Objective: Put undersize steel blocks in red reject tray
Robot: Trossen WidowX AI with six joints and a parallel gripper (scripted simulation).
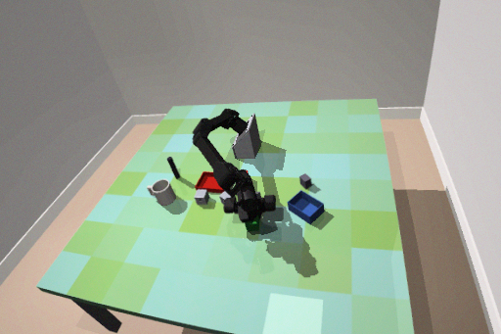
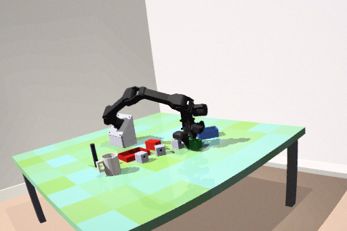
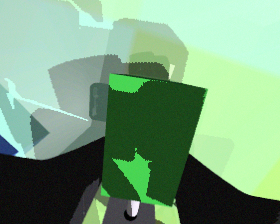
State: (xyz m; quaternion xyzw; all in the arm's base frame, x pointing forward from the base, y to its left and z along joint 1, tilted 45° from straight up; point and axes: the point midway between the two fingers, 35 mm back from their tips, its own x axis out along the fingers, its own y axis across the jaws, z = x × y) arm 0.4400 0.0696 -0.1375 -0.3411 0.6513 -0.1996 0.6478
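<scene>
The green GO gauge is 20 mm above my gripper tip and 10 mm behind it. From my gripper tip the other things lie so: steel block (90 mm behind, 20 mm to the right, 10 mm above); blue tray (190 mm to the left, 70 mm behind); darker grey block (210 mm behind, 170 mm to the left, 10 mm above).
</scene>
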